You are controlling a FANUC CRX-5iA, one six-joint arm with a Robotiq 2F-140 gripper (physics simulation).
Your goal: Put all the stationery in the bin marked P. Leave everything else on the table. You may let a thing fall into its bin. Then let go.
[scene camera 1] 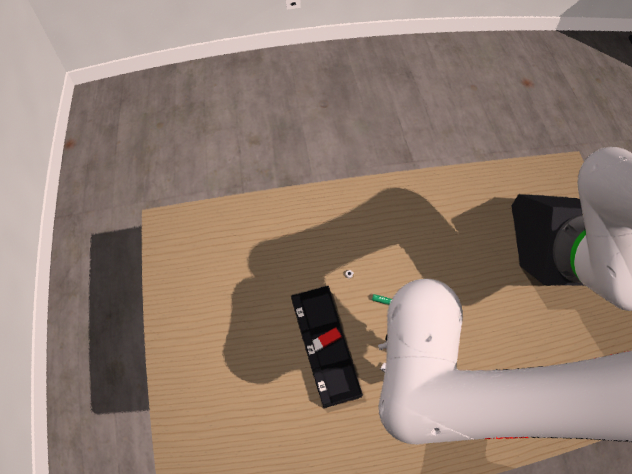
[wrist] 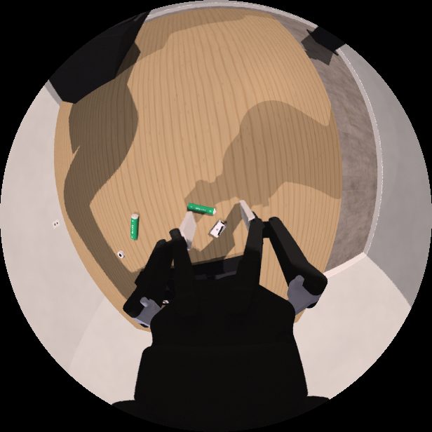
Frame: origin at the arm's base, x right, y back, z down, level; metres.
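Seen in the pictures: arm's base, origin of its link: (scene camera 1: 582, 248).
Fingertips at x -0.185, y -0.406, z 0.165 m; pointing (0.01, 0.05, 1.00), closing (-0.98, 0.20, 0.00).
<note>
Offsets run from my fingertips to a thing's top centre. Level surfaces: height alone.
My gripper (scene camera 1: 383, 356) (wrist: 216, 213) is open and empty above the table. In the wrist view, a small white piece with dark marks (wrist: 218, 229) lies on the table, seen between the fingertips. A green cylinder with a white end (wrist: 201, 209) lies just beyond it. Another green cylinder {dy -0.024, dx +0.157, dz -0.004 m} (scene camera 1: 381, 298) (wrist: 134, 227) lies farther to the left in the wrist view. A small white ring {dy -0.096, dx +0.223, dz +0.002 m} (scene camera 1: 351, 273) (wrist: 121, 254) lies near the bins. A red and white block {dy -0.156, dx +0.069, dz -0.010 m} (scene camera 1: 329, 337) rests in the middle bin, tilted against its labelled edge. The bin labels are too small to read surely.
The black three-bin tray {dy -0.156, dx +0.052, dz -0.029 m} (scene camera 1: 305, 329) (wrist: 225, 263) stands left of the gripper in the scene view. The white arm (scene camera 1: 426, 352) hides part of the table there. The robot's black base (scene camera 1: 536, 239) stands at the right of the wooden table {dz +0.010 m} (scene camera 1: 193, 285).
</note>
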